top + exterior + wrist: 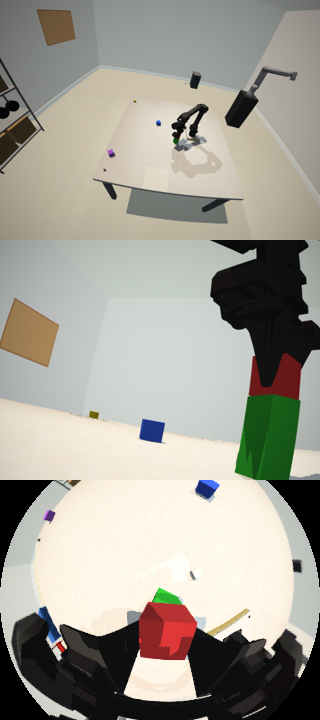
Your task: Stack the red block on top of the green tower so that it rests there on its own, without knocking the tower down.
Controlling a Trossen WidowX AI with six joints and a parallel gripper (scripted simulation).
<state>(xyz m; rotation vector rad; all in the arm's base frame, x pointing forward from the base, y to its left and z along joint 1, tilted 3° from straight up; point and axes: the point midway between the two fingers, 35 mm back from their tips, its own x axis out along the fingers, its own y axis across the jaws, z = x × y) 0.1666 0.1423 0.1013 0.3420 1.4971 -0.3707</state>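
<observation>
My gripper tip is 1 cm below the red block. From my gripper tip the other things lie so: purple block (57 cm ahead, 34 cm to the left, 7 cm below); small dark cube (55 cm ahead, 50 cm to the left, 8 cm below); blue block (23 cm ahead, 21 cm to the right, 7 cm below).
</observation>
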